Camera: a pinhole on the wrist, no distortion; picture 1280 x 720 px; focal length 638.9 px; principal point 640.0 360.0 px. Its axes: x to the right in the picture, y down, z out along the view. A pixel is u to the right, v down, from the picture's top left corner.
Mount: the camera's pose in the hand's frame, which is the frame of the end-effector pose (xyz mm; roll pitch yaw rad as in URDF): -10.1 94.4 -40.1 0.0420 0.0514 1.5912
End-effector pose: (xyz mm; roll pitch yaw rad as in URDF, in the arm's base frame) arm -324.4 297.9 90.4 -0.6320 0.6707 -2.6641
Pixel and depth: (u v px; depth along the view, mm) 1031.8 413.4 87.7
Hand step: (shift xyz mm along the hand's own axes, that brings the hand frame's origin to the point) -14.9 152.5 45.0
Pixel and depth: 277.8 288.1 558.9
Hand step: 82.1 -191.7 531.2
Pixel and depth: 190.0 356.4 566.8
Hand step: 24.4 -274.6 545.8
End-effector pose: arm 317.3 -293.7 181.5 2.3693 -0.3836 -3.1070
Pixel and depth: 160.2 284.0 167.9
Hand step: 19.3 -22.4 133.1
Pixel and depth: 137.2 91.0 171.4
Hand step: 71.8 -30.0 134.8
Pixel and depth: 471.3 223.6 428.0
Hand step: 101.0 5.6 388.9
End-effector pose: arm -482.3 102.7 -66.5 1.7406 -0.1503 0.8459
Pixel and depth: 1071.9 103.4 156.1
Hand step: 56.8 209.1 107.6
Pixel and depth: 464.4 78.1 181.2
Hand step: 78.2 55.6 139.9
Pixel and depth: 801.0 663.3 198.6
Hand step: -97.2 153.0 159.4
